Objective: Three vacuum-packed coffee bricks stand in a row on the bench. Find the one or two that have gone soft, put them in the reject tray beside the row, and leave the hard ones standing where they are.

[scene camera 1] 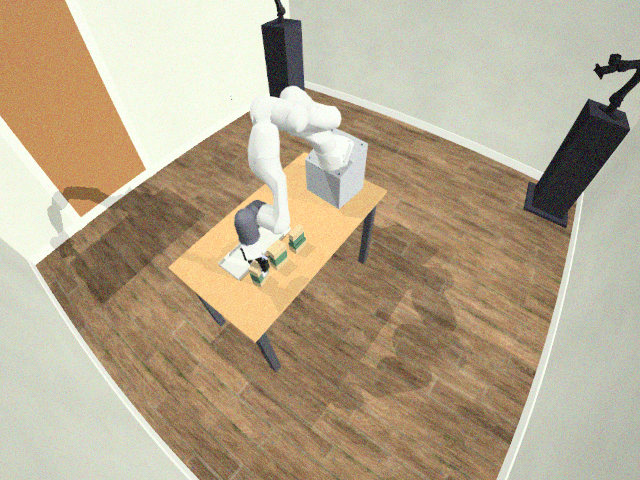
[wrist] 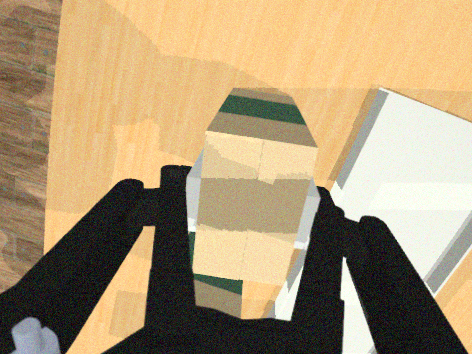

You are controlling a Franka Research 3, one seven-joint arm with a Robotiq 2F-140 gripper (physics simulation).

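Three tan coffee bricks with green bands stand in a row on the bench. The end brick (scene camera 1: 256, 276) (wrist: 255, 202) is farthest from the robot base; the middle brick (scene camera 1: 277, 255) and the far brick (scene camera 1: 297, 239) stand upright beyond it. My gripper (scene camera 1: 258, 269) (wrist: 253, 165) is shut on the end brick, with a pale pad against each side of it. Part of another brick (wrist: 218, 296) shows below it in the wrist view. The white reject tray (scene camera 1: 232, 269) (wrist: 410, 145) lies beside the row, partly hidden by the arm. Softness cannot be told by sight.
The grey robot base block (scene camera 1: 336, 178) stands at the other end of the wooden bench (scene camera 1: 248, 315). The bench edge (wrist: 54, 100) runs along the left of the wrist view. Two dark pillars (scene camera 1: 283, 56) (scene camera 1: 573, 160) stand on the floor away from the bench.
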